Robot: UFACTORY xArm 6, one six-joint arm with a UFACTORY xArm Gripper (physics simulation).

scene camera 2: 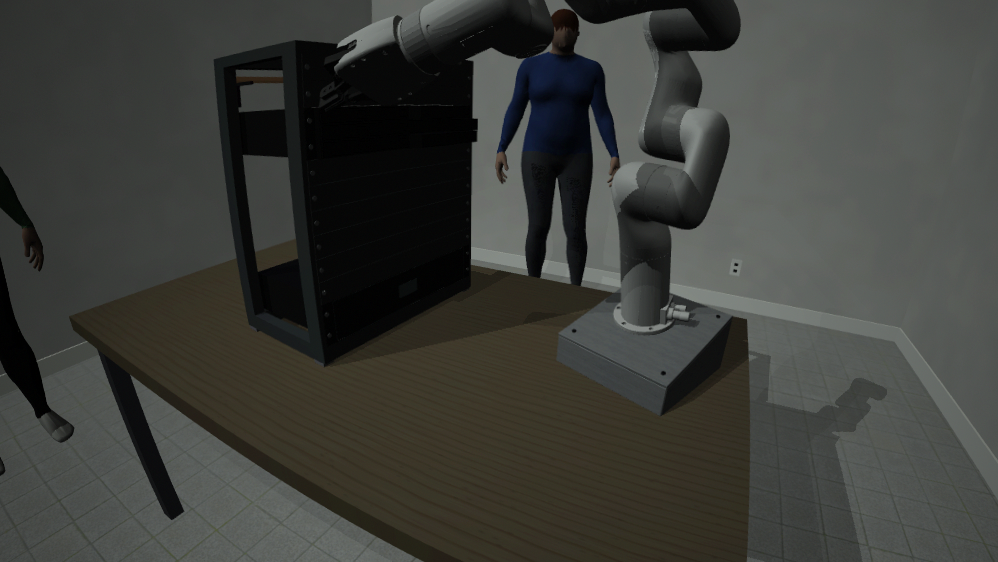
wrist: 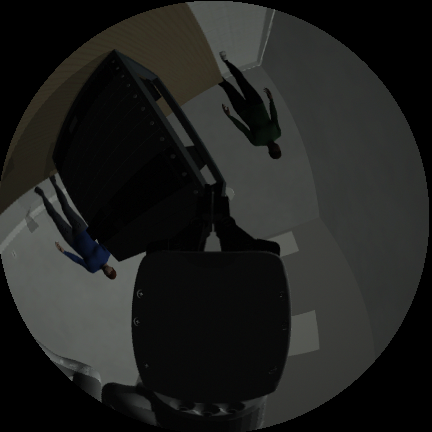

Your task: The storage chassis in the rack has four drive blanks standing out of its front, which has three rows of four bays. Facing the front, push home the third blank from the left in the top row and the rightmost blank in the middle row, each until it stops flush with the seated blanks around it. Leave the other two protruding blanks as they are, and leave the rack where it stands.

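Places are measured from the arm's base along level axes (x right, y back, z down), in millimetres.
Pixels of known places: gripper, fingertip midpoint: [scene camera 2: 324, 101] [wrist: 212, 193]; arm's base, link origin: [scene camera 2: 644, 316].
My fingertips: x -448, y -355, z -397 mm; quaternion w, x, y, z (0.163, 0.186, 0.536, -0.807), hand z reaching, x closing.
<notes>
Ahead of a thing's pixels: the offset from my fingertips to its middle. "pt": to the spot under its first point. Level surfaces: height alone.
The dark rack {dy -282, dx +295, dz +195 mm} [scene camera 2: 305, 209] [wrist: 167, 136] stands upright on the table. The storage chassis {pt dy -125, dx +249, dz +59 mm} [scene camera 2: 391, 132] [wrist: 145, 192] is a black band across its upper front. Its bays and blanks are too dark to tell apart. Small dark pieces {pt dy -110, dx +505, dz +63 mm} [scene camera 2: 474, 129] stick out at the chassis's far edge in the scene view; whether they are blanks I cannot tell. My gripper [scene camera 2: 324, 101] [wrist: 212, 193] is shut and empty. It is at the rack's upper front, near the front post on the open-sided end and around the chassis's top edge in the scene view. Contact with the rack cannot be told.
The wooden table {dz +493 mm} [scene camera 2: 488, 432] [wrist: 185, 55] carries the rack and my arm's grey base block [scene camera 2: 614, 370]. A person in a blue top [scene camera 2: 562, 104] [wrist: 90, 252] stands behind the table. Another person in dark green [wrist: 262, 122] stands beyond the rack's open side.
</notes>
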